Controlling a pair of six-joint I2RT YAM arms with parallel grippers.
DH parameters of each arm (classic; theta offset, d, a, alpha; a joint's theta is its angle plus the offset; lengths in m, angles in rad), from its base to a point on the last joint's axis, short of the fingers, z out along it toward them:
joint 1: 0 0.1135 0.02 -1.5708
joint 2: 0 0 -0.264 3.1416
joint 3: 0.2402 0 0.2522 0
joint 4: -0.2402 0 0.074 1.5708
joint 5: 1.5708 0 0 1.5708
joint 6: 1.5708 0.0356 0 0
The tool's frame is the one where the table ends.
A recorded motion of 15 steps. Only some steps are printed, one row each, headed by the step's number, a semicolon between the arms.
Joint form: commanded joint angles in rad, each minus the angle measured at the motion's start. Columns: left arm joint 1, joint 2, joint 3, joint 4, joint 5, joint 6; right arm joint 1, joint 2, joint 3, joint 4, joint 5, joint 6.
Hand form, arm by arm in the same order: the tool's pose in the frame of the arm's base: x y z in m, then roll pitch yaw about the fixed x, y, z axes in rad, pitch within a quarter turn. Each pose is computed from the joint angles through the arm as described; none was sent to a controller.
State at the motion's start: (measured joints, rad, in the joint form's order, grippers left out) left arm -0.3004 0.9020 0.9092 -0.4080 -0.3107 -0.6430; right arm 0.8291 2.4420 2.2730 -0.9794 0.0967 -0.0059
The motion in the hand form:
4: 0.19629 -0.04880 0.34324 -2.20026 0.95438 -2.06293; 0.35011 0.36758 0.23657 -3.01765 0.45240 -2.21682
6: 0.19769 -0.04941 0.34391 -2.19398 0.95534 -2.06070; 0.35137 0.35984 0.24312 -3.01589 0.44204 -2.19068
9: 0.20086 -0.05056 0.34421 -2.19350 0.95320 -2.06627; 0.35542 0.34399 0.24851 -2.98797 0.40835 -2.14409
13: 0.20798 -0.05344 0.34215 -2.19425 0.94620 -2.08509; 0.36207 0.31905 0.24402 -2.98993 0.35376 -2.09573
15: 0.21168 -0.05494 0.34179 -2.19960 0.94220 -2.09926; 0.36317 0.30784 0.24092 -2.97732 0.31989 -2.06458
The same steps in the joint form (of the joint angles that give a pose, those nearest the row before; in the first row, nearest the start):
4: 0.0010 0.0016 -0.0014 0.0369 -0.0115 0.0017; -0.0141 -0.0714 0.0050 -0.0366 -0.0213 -0.0931
6: 0.0005 0.0073 0.0016 0.0436 -0.0093 0.0029; -0.0275 -0.0898 0.0006 -0.0582 -0.0358 -0.1292
9: 0.0008 0.0209 0.0076 0.0511 -0.0027 0.0031; -0.0556 -0.1202 -0.0259 -0.0861 -0.0346 -0.1998
13: 0.0008 0.0496 0.0108 0.0749 0.0167 0.0033; -0.1042 -0.1641 -0.1101 -0.0943 -0.0614 -0.2947
15: 0.0009 0.0660 0.0173 0.0809 0.0271 0.0039; -0.1230 -0.1864 -0.1558 -0.0969 -0.0567 -0.3456

